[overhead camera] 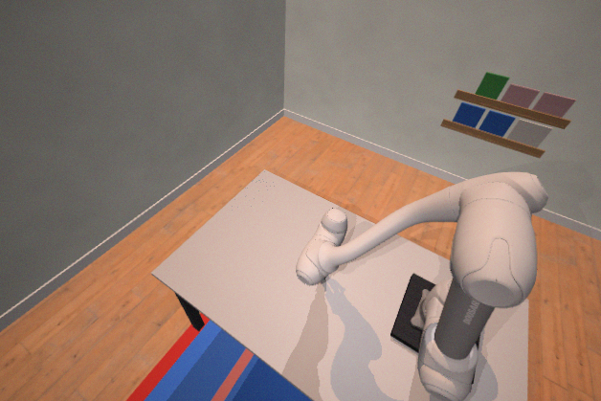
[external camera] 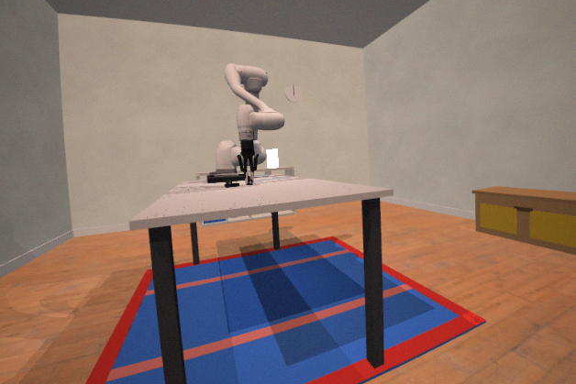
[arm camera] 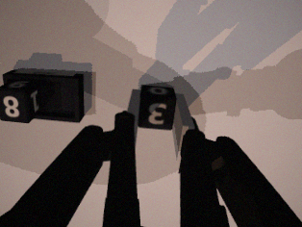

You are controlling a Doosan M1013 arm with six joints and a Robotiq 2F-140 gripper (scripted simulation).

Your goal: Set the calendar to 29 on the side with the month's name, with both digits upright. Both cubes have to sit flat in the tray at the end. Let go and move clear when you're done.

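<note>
My gripper is now 20 mm short of the black calendar tray, 100 mm to the left of it and 30 mm above it.
</note>
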